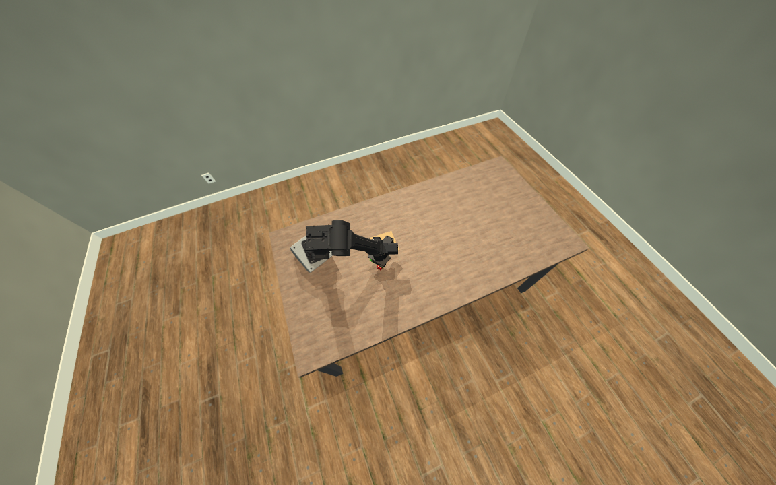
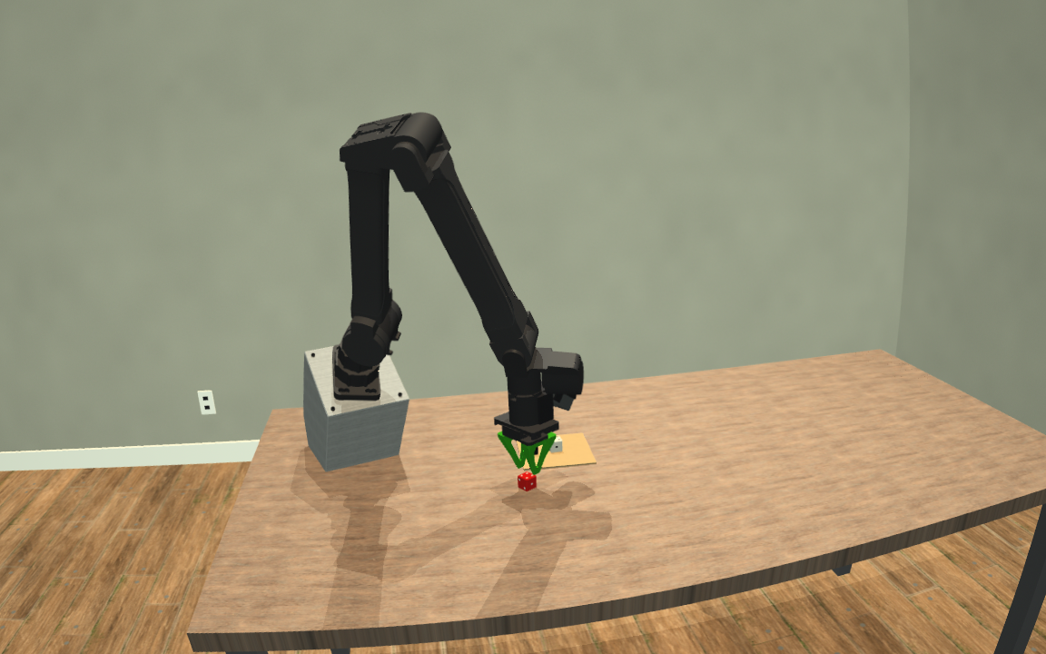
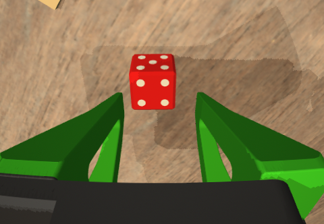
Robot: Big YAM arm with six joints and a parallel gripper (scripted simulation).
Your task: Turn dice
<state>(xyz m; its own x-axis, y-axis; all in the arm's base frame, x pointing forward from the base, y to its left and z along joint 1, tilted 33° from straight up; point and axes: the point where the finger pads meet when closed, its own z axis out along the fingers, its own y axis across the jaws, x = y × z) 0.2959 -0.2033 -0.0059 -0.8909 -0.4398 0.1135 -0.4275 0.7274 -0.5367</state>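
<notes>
The red die is 30 mm below my hand. Round my hand: tan mat: 130 mm to the left, 90 mm ahead, 40 mm below; black die: 130 mm to the left, 50 mm ahead, 30 mm below; white die: 130 mm to the left, 90 mm ahead, 30 mm below.
</notes>
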